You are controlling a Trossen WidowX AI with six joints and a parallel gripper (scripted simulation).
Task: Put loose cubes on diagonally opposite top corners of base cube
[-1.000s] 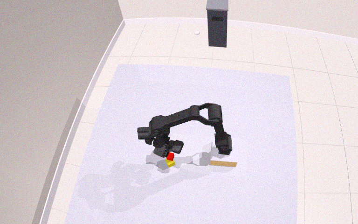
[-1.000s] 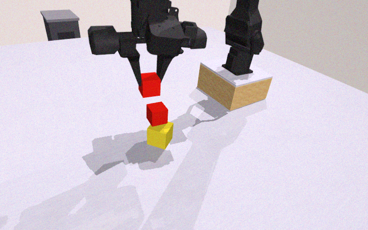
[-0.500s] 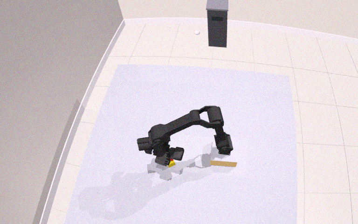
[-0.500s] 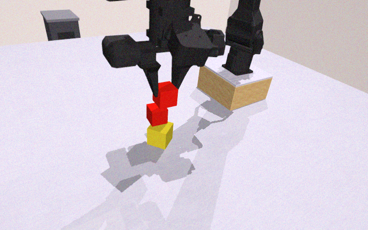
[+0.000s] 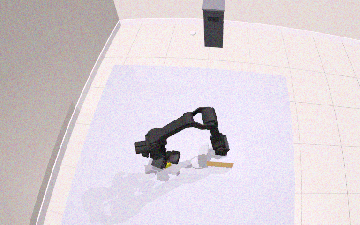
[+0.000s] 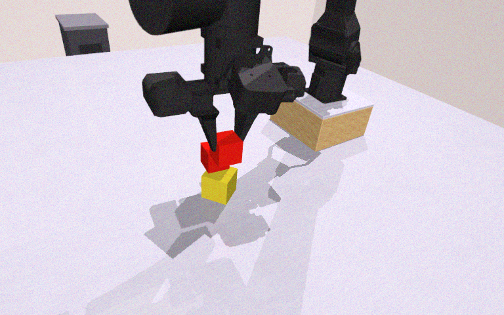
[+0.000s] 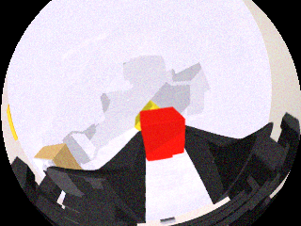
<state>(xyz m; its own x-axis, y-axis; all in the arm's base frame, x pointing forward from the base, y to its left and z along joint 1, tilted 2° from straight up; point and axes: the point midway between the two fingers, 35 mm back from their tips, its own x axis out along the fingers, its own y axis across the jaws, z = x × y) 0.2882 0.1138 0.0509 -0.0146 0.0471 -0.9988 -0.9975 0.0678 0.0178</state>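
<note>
The red cube is 4 cm to the right of my gripper tip and 4 cm below it. The rest, counted from my gripper tip: yellow base cube 2 cm to the right, 7 cm below.
</note>
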